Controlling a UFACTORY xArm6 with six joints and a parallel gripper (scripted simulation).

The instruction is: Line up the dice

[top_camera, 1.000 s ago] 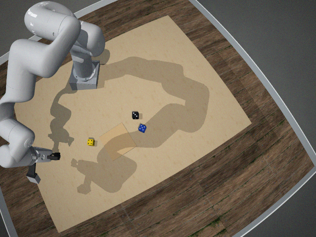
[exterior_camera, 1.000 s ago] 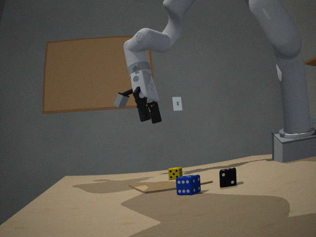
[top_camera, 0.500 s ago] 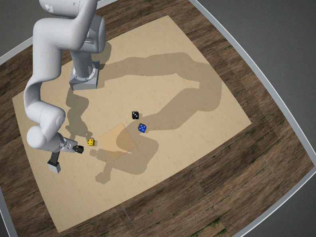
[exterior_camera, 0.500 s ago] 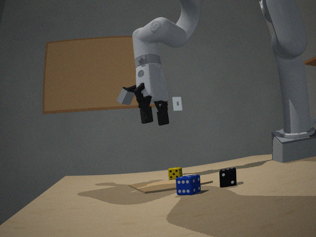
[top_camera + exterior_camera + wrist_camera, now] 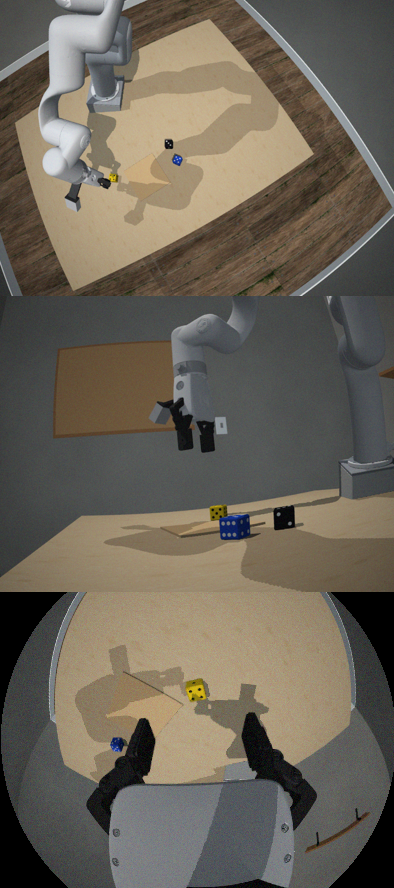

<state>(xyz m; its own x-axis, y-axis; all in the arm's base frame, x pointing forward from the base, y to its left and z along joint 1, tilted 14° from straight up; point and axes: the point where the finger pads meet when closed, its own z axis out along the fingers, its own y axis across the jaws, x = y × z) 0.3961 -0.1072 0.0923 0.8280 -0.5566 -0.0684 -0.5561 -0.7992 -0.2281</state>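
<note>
Now: hand 14 cm above the yellow die, 3 cm past it and 2 cm to the right of it. Also, from my hand: thin tan mat (16 cm below, 15 cm to the left); blue die (29 cm to the left, 14 cm below, 2 cm behind); black die (28 cm to the left, 14 cm below, 9 cm behind).
</note>
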